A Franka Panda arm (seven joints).
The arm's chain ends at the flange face. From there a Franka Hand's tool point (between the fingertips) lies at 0.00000 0.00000 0.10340 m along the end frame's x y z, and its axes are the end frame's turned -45 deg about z.
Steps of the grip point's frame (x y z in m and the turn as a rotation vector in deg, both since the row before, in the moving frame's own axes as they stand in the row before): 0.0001, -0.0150, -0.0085, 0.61, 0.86, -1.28; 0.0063, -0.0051, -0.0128, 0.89, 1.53, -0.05; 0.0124, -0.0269, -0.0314, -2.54, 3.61, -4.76; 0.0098, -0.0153, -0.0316, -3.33, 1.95, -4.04; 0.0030, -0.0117, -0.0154, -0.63, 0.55, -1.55; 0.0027, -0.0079, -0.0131, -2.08, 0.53, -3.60; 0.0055, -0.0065, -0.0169, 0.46, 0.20, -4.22; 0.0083, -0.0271, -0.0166, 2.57, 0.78, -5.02
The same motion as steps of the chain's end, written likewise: -0.0108, -0.0088, -0.0085, 1.04, 0.18, -1.28; 0.0000, -0.0050, -0.0128, 1.71, 0.45, -0.05; -0.0180, -0.0261, -0.0311, 0.76, 4.35, -4.76; -0.0107, -0.0193, -0.0314, -0.98, 3.73, -4.04; -0.0077, -0.0105, -0.0154, -0.06, 0.83, -1.55; -0.0071, -0.0094, -0.0130, -1.10, 1.85, -3.60; -0.0003, -0.0077, -0.0169, 0.47, -0.18, -4.22; -0.0108, -0.0209, -0.0165, 2.37, -1.27, -5.02
